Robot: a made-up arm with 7 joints.
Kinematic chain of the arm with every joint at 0, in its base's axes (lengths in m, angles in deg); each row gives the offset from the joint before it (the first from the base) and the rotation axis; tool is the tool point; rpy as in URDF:
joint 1: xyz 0 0 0.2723 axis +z
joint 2: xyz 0 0 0 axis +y
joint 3: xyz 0 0 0.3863 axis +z
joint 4: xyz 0.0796 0 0 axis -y
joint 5: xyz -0.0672 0 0.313 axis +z
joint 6: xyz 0 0 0 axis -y
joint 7: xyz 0.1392 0 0 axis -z
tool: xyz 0 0 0 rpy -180 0 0
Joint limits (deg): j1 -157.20..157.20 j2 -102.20..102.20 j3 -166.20..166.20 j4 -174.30..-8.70 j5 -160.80..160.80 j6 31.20..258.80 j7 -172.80..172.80
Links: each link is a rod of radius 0.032 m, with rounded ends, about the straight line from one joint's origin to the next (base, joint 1, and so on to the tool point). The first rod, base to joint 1, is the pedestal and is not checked.
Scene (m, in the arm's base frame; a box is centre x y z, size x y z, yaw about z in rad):
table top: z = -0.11
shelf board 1: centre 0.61 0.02 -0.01 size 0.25 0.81 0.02 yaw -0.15
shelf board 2: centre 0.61 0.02 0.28 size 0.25 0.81 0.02 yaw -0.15
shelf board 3: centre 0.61 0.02 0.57 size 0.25 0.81 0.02 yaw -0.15
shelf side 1: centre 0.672 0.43 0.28 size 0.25 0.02 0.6 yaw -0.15
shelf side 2: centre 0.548 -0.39 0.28 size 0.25 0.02 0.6 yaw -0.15
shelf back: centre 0.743 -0 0.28 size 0.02 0.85 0.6 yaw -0.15
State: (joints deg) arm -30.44 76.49 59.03 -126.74 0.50 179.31 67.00
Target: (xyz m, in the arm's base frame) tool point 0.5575 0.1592 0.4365
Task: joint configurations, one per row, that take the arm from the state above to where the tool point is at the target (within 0.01 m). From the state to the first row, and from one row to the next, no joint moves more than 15 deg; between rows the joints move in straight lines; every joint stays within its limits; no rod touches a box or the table.
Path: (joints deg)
1: -31.47 75.75 59.17 -136.76 0.47 179.64 67.00
2: -32.50 75.02 59.32 -146.77 0.44 179.97 67.00
3: -33.53 74.28 59.46 -156.79 0.42 180.30 67.00
4: -37.11 62.28 74.13 -154.14 -5.47 186.79 67.00
5: -40.68 50.29 88.79 -151.49 -11.35 193.27 67.00
6: -38.15 52.12 85.26 -141.33 -9.37 190.32 67.00
7: -35.62 53.95 81.74 -131.16 -7.38 187.37 67.00
8: -33.09 55.78 78.21 -121.00 -5.40 184.41 67.00

